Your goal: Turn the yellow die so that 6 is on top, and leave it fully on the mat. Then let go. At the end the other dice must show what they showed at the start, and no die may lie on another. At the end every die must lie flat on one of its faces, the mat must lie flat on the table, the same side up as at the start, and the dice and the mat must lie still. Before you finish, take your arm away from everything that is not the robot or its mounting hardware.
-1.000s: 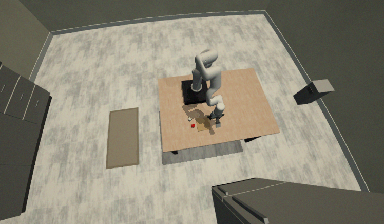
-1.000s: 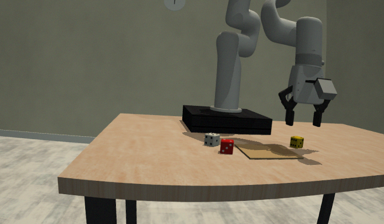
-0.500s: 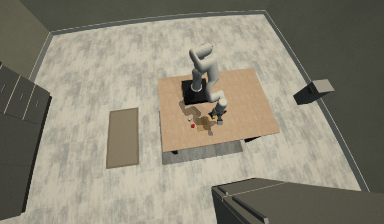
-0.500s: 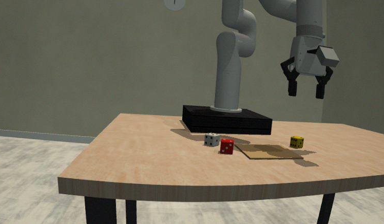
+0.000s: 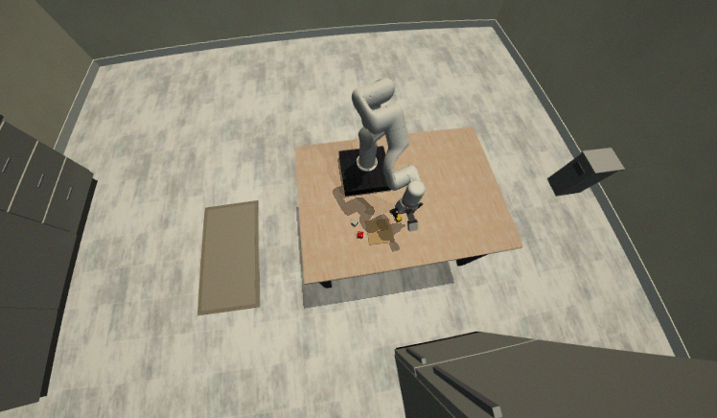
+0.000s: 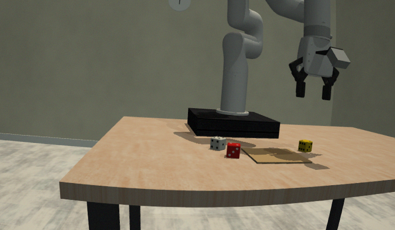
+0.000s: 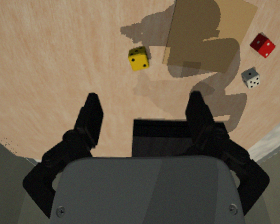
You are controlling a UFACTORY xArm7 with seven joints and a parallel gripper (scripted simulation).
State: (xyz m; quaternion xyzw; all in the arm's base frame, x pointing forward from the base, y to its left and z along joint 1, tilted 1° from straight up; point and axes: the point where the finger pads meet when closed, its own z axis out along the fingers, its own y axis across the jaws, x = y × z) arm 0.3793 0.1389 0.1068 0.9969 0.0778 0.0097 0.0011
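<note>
Right now my hand is 140 mm above the yellow die and 20 mm past it. The rest, counted from my hand: white die (250 mm to the right, 140 mm below, 20 mm behind); red die (220 mm to the right, 140 mm below, 50 mm ahead); tan mat (160 mm below, 110 mm to the right, 40 mm ahead).
</note>
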